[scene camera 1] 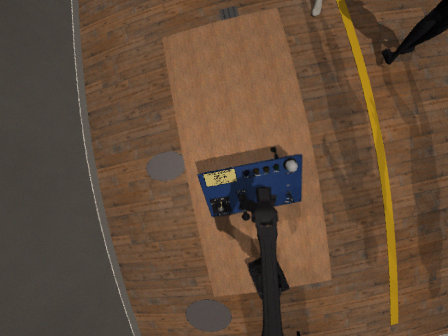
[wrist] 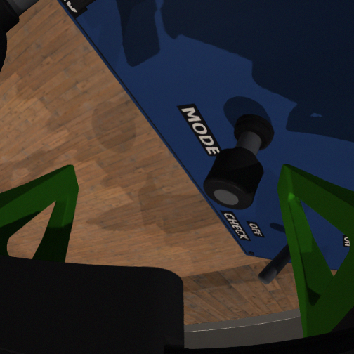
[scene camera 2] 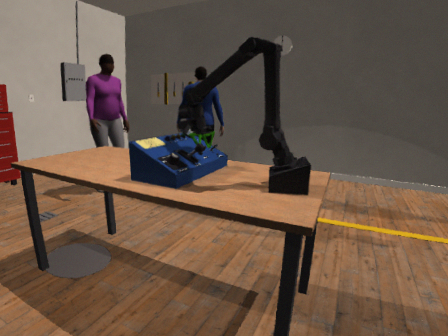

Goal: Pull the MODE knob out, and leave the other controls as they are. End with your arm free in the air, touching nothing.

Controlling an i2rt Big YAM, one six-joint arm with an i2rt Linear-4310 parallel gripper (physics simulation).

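Frame: origin at the arm's base, x ahead, y left, z up, level; millimetres.
Seen in the pictures: gripper, fingertip midpoint: (scene camera 2: 204,147); arm's base, link origin: (scene camera 2: 285,166).
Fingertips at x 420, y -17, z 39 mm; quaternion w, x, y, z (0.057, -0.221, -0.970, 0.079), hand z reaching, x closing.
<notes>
Pixels of each thing's top centre, then the offset from my fingertips to it. "spot": a spot on its surface instead. Level surfaces: height alone.
- black lever knob, top centre: (scene camera 2: 194,142) (scene camera 1: 245,212) dx -10, dy +100, dz +34 mm
- white round knob, surface spot: (scene camera 1: 291,165) spot: dx +186, dy -132, dz +76 mm
- table, surface height: dz -131 mm
The MODE knob (wrist: 233,175) is a black cap with a grey end on a short grey shaft, above a black collar on the blue console (scene camera 1: 250,187) (scene camera 2: 150,167) (wrist: 195,65). A stretch of shaft shows between cap and collar. My gripper (scene camera 2: 202,142) (wrist: 177,175) is open, with green fingers and nothing between them. It is above the console. In the wrist view the knob appears right of the midline between the fingertips, nearer the right finger; its depth relative to the tips is hard to tell. In scene camera 1 the arm hides the knob.
A black lever knob (scene camera 1: 245,216) stands out at the console's near edge, left of the hand. A toggle lever (wrist: 275,265) is by the right finger, near the CHECK and OFF labels. A white round knob (scene camera 1: 291,165) and black knobs line the far edge. The table (scene camera 1: 240,100) carries the console.
</notes>
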